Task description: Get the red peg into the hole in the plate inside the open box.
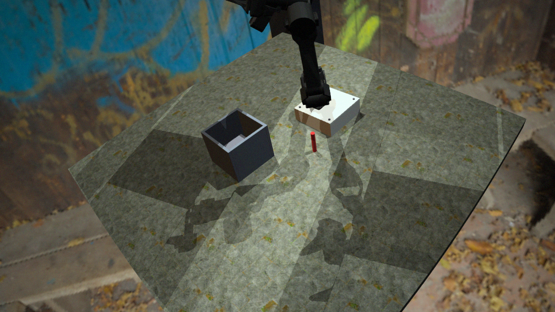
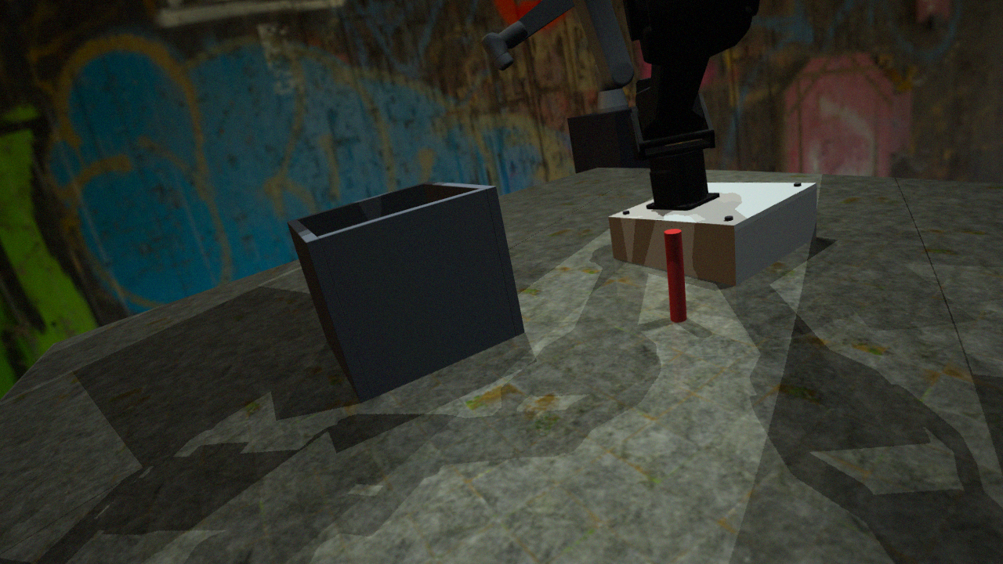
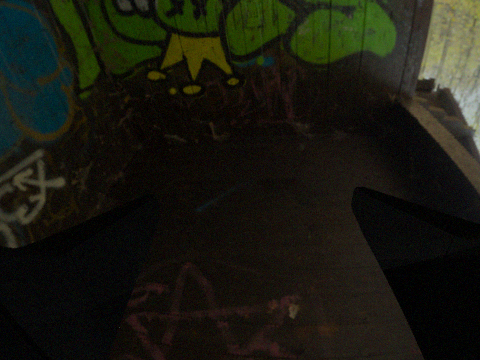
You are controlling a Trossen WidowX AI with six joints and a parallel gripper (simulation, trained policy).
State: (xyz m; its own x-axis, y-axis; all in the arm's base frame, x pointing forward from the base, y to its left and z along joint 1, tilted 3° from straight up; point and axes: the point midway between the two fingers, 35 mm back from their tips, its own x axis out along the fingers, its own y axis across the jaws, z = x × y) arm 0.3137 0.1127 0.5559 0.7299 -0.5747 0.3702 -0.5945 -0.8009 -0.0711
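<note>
My gripper tip is 58 cm above the red peg, 19 cm past it and 5 cm to the right of it. From my gripper tip the other things lie so: grey plate 58 cm below, 14 cm to the right, 2 cm behind.
</note>
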